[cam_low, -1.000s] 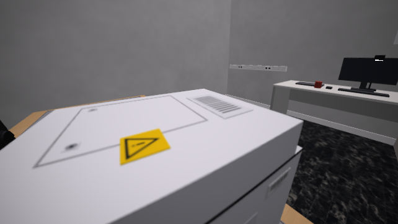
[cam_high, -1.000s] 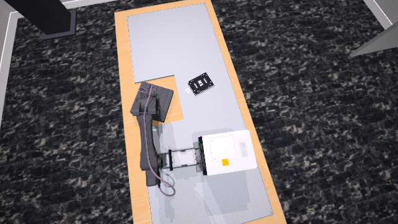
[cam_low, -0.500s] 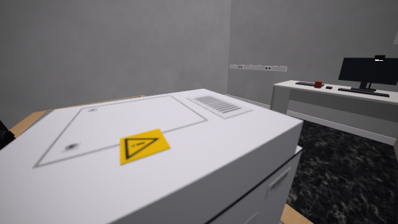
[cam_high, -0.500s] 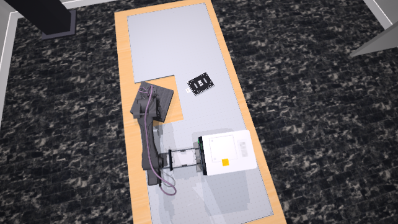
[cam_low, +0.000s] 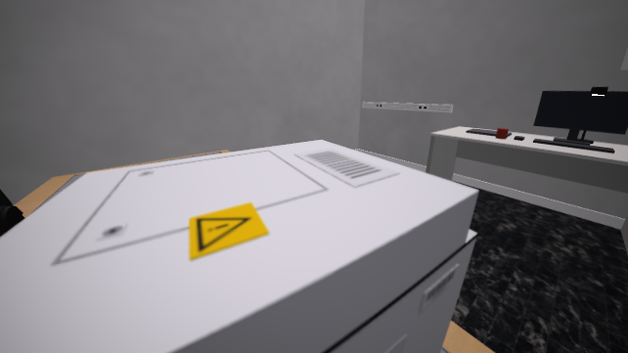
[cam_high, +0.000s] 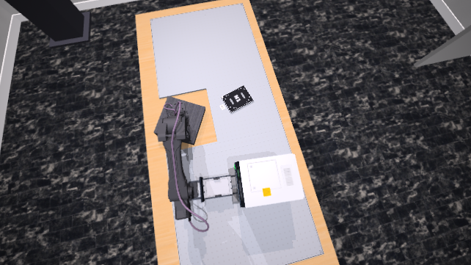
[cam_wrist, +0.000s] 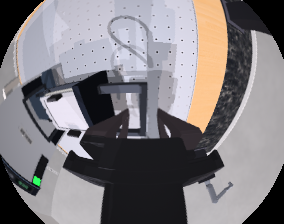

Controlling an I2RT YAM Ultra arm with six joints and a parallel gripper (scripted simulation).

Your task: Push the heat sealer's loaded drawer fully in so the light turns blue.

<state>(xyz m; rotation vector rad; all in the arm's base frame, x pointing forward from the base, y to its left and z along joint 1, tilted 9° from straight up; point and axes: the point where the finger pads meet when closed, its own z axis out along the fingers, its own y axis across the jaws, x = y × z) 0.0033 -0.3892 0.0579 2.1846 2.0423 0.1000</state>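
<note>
The sealer drawer is 120 mm ahead of my hand, 10 mm to the right of it and 10 mm below it.
</note>
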